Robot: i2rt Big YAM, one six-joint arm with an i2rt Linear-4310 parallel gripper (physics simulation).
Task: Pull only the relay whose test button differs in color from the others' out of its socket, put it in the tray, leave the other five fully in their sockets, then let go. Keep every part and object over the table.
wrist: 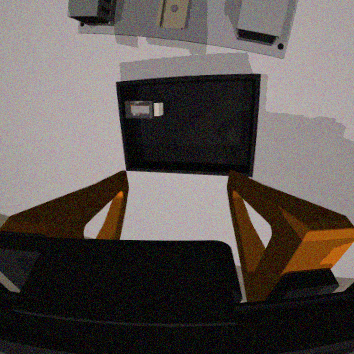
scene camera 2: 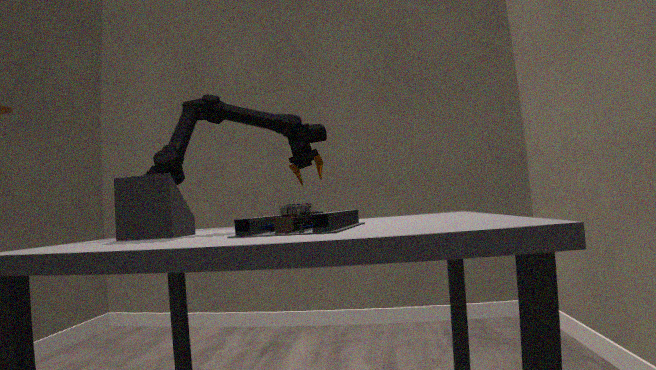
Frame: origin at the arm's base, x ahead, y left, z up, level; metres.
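Seen in the pictures: gripper, between the fingertips: [wrist: 177,178] [scene camera 2: 311,182]; arm's base, origin of its link: [scene camera 2: 147,194].
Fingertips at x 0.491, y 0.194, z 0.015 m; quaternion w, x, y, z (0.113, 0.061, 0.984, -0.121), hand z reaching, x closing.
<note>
Offsets run from my fingertips to a thing's top centre. "*": to the spot under its first point. Level surfaces: height alone.
A relay @(dx +0.072, dy -0.044, dz -0.117 m) [wrist: 143,109] with a clear housing and a pale end piece lies on its side inside the black tray @(* dx -0.003, dy -0.007, dz -0.144 m) [wrist: 205,132], near the tray's far left corner in the wrist view. Its test button colour cannot be made out. My gripper [scene camera 2: 311,181] [wrist: 177,178] is open and empty, raised above the table, with its fingertips over the tray's near edge in the wrist view. Clear relays @(dx -0.029, dy -0.354, dz -0.078 m) [scene camera 2: 295,209] stand close together on the panel in the scene view; their button colours and exact number cannot be told. The tray does not show distinctly in the scene view.
The panel's base plate @(* dx -0.024, dy -0.120, dz -0.144 m) [wrist: 217,35] lies beyond the tray, with a grey duct [wrist: 262,17] [scene camera 2: 336,220] at one side, another duct @(* dx +0.109, dy -0.160, dz -0.104 m) [wrist: 92,11] at the other and a beige block [wrist: 174,14] [scene camera 2: 284,224] between them. The arm's grey pedestal [scene camera 2: 143,207] stands on the white table @(dz -0.147 m) [scene camera 2: 425,227].
</note>
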